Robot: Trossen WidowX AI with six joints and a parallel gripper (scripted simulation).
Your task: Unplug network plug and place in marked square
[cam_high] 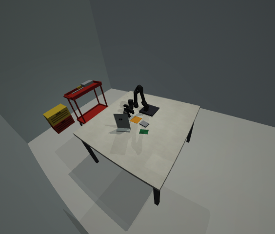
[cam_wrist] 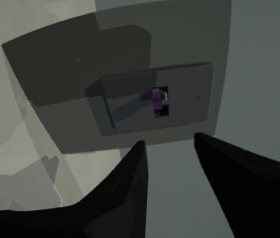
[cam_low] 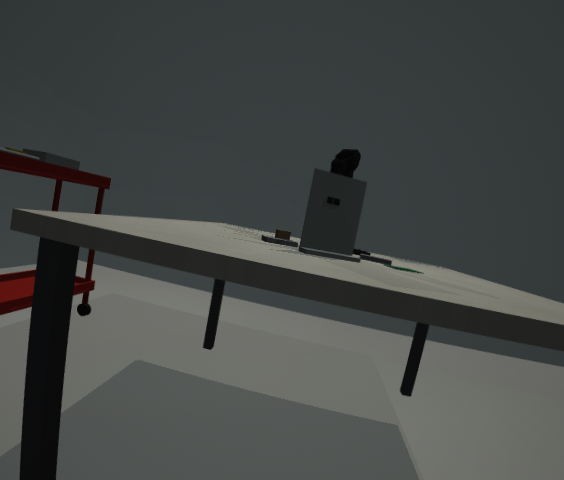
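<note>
Now: gripper tip 60 mm short of the network plug and 30 mm to the right of it. From my gripper tip the other things lie so: grey upright panel 80 mm ahead, 40 mm to the left, 50 mm below; then green patch 30 mm behind, 270 mm to the left, 150 mm below; then orange square patch 140 mm behind, 40 mm to the left, 150 mm below.
</note>
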